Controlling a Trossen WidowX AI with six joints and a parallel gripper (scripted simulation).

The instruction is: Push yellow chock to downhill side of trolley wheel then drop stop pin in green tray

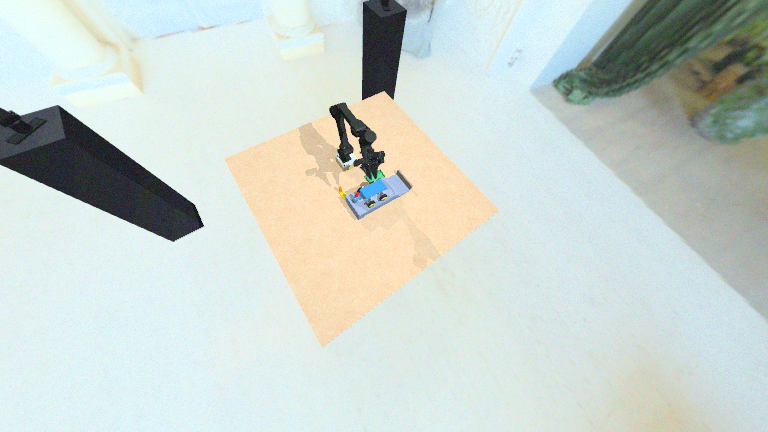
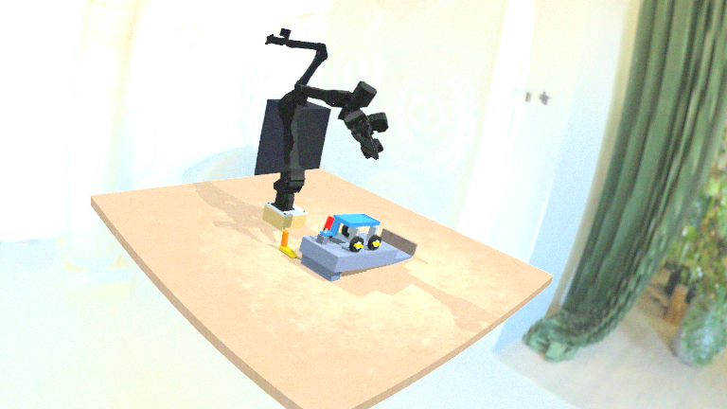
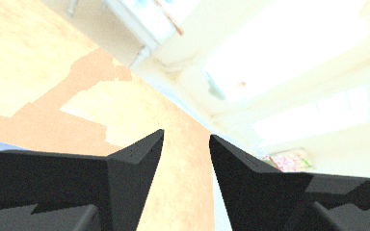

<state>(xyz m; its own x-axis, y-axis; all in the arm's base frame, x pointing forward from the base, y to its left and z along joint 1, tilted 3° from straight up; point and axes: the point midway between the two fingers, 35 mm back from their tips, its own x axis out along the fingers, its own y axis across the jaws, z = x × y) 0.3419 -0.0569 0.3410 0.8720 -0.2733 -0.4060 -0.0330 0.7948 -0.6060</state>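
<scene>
Right now my gripper tip is 35 cm above the yellow chock, 19 cm past it and 9 cm to the left of it. Round my gripper tip: blue-topped trolley (26 cm below, 5 cm behind, 4 cm to the left); grey ramp (33 cm below, 5 cm to the left, 5 cm behind); red-headed stop pin (24 cm below, 7 cm behind, 6 cm to the right).
</scene>
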